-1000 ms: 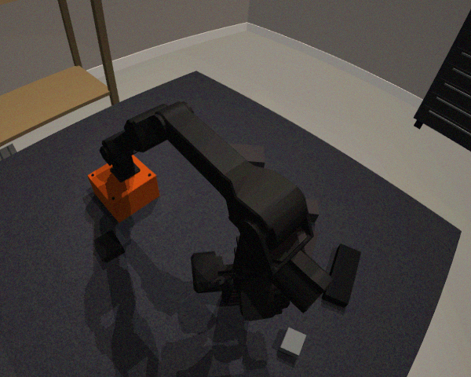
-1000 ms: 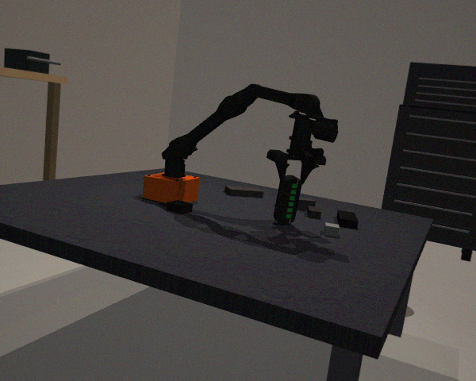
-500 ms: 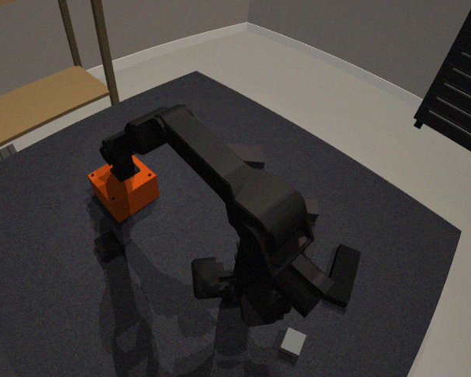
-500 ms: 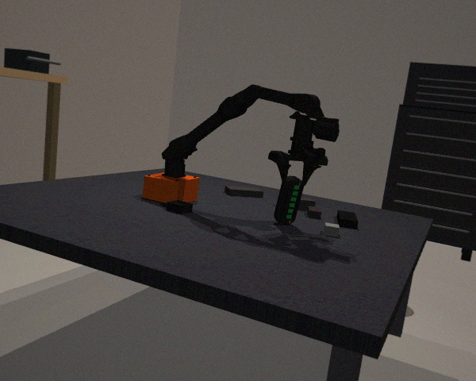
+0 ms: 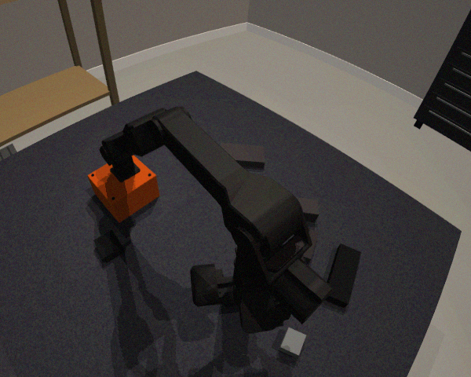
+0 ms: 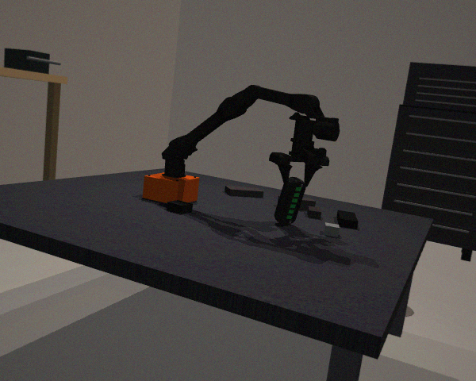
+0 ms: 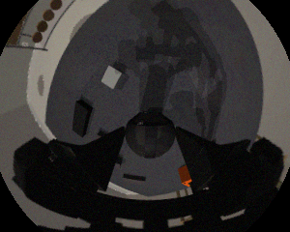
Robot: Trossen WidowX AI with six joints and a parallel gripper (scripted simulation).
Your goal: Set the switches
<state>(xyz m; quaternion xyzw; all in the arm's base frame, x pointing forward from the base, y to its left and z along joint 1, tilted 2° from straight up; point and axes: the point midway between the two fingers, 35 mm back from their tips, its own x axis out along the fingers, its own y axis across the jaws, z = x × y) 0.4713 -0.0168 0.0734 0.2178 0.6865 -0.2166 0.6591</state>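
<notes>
Right now my gripper tip is 12 cm short of the light grey cube, 12 cm above it and 3 cm to the right of it. Also, from my gripper tip: long black block 25 cm to the left, 12 cm below, 11 cm ahead; then black cube 33 cm behind, 13 cm to the right, 12 cm below.
</notes>
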